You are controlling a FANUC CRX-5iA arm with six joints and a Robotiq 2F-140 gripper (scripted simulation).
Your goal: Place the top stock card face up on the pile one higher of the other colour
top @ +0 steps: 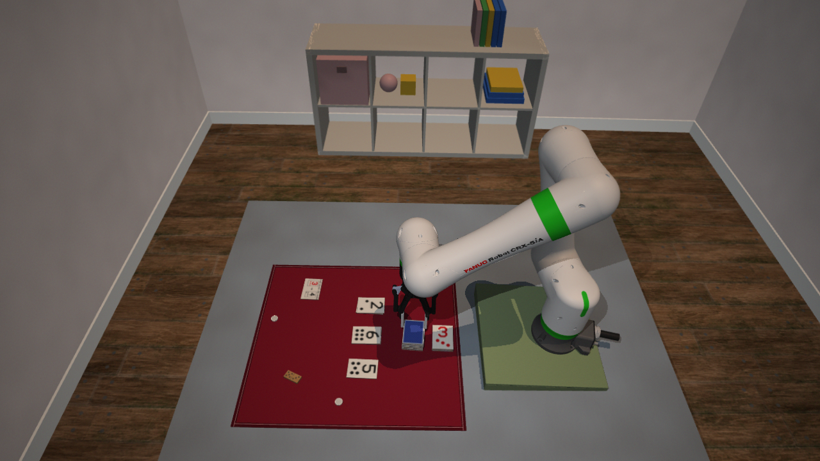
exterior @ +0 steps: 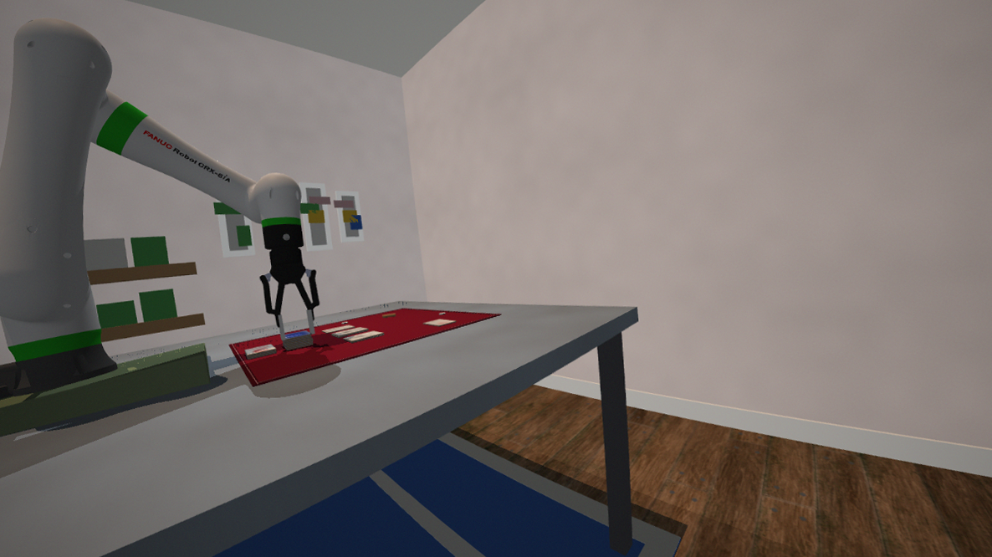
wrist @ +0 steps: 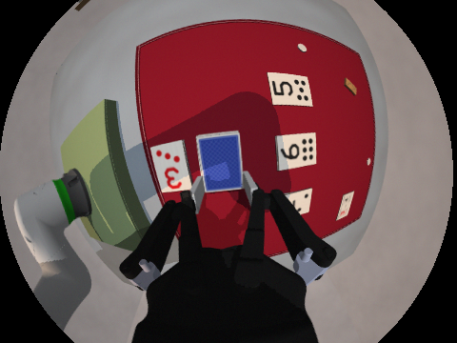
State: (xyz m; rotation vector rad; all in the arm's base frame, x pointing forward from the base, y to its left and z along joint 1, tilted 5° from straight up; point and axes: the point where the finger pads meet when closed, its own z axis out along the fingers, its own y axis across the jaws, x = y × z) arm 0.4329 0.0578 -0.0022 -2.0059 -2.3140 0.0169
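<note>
My gripper is now 9 cm past the red 3 card, 5 cm above it and 2 cm to the right of it. From my hand the other things lie so: red card cloth 17 cm ahead, 7 cm to the left, 7 cm below; then black 6 card 14 cm ahead, 5 cm to the left, 5 cm below; then black 5 card 17 cm to the left, 12 cm ahead, 6 cm below.
</note>
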